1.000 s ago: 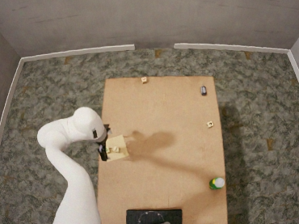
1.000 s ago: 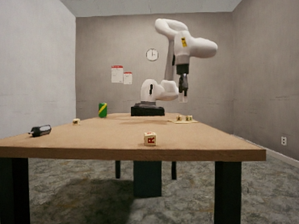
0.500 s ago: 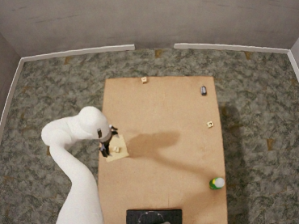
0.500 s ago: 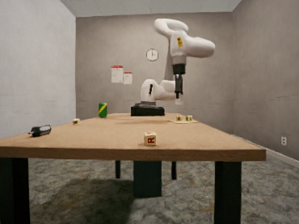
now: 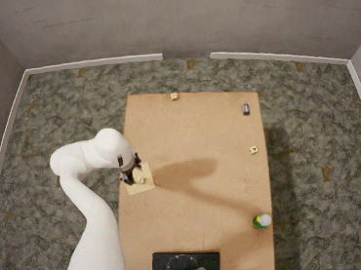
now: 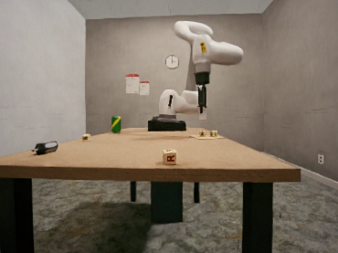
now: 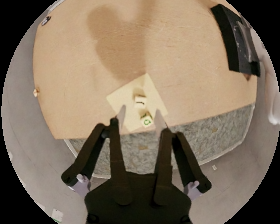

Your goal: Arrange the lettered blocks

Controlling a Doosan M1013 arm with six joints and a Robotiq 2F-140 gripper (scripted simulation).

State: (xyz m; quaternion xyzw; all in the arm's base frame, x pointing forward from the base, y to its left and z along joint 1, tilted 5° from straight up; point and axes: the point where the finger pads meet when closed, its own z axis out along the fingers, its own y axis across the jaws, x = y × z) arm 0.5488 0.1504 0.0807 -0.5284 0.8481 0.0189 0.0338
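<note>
The mat lies 10 mm ahead of my hand, 10 mm to the left of it and 120 mm below it.
</note>
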